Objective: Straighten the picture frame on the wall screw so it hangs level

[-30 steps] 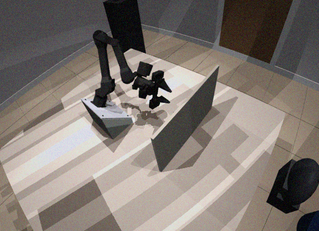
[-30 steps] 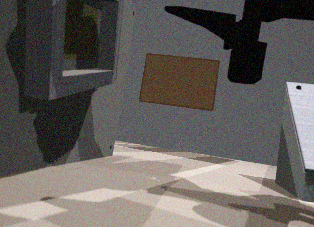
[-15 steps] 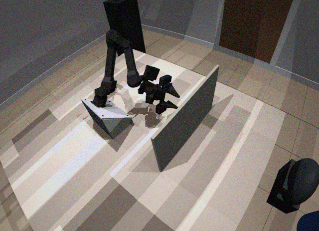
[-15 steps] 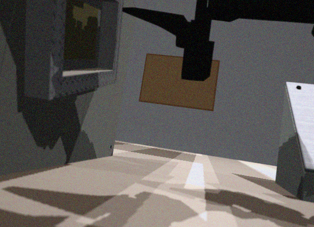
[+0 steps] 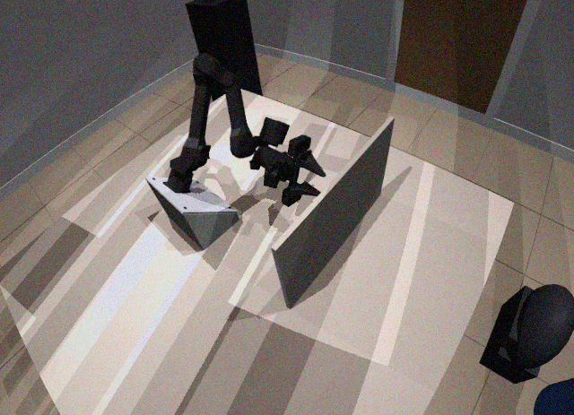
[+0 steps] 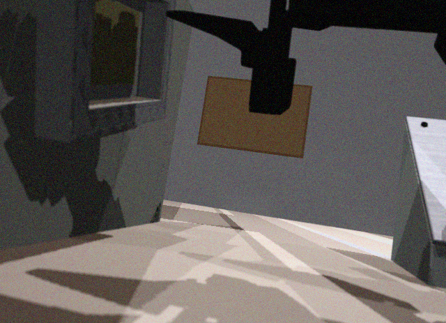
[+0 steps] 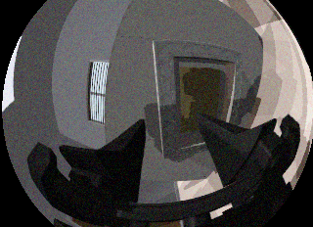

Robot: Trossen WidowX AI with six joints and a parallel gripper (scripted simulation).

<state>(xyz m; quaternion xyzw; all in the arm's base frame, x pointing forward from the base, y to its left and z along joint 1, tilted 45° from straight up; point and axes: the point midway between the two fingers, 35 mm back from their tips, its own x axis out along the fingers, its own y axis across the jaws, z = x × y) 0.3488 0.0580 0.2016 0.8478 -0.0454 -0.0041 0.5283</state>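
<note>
Now: gripper tip 40 mm short of the picture frame, 20 mm to the left of it and 50 mm above it. Round my gripper tip: wall panel: 50 mm ahead, 10 mm to the right, 60 mm below.
</note>
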